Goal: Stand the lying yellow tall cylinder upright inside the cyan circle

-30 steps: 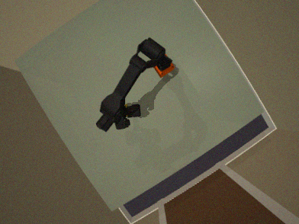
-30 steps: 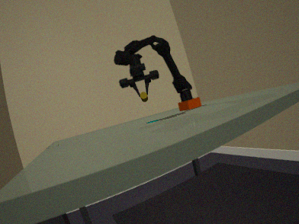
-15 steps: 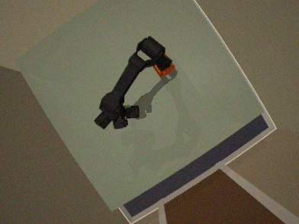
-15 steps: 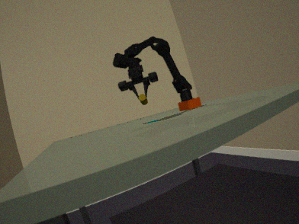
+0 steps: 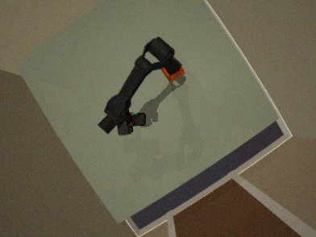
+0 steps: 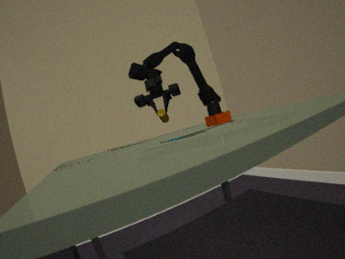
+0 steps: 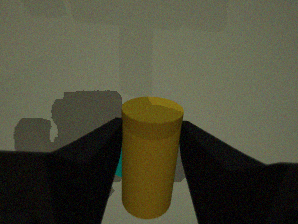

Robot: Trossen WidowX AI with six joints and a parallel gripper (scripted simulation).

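My gripper tip is now 4 cm past the cyan circle, 3 cm to the left of it and 11 cm above it. The rest, counted from my gripper tip: yellow tall cylinder (1 cm behind, 2 cm to the right, 1 cm below).
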